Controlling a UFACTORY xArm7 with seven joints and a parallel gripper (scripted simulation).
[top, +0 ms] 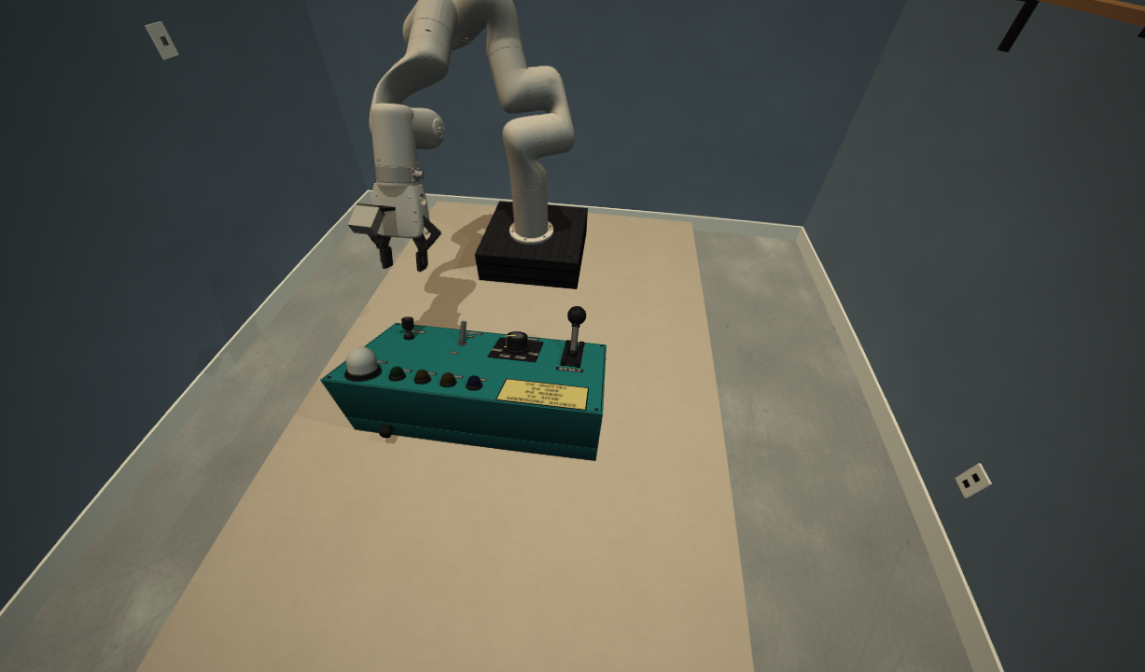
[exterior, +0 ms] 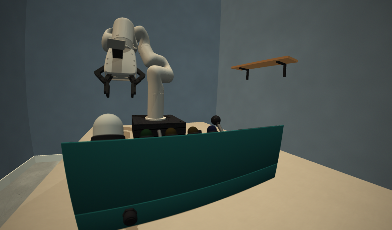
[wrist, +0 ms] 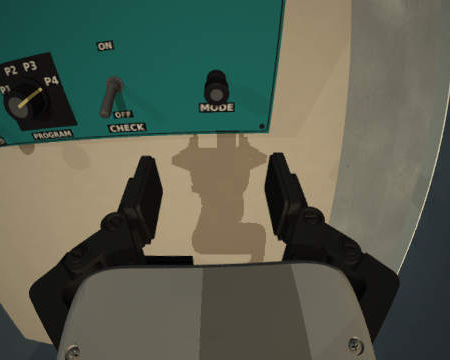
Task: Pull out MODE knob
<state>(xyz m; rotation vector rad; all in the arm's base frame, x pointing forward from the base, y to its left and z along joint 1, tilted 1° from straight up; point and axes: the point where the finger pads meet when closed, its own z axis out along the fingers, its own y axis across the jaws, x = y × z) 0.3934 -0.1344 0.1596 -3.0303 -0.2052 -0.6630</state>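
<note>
My gripper is now 130 mm above the black mode knob and 60 mm short of it. Round my hand: check toggle 140 mm below, 120 mm to the left, 40 mm ahead; program dial 230 mm to the left, 140 mm below, 40 mm ahead; teal console 190 mm to the left, 160 mm below, 70 mm ahead.
</note>
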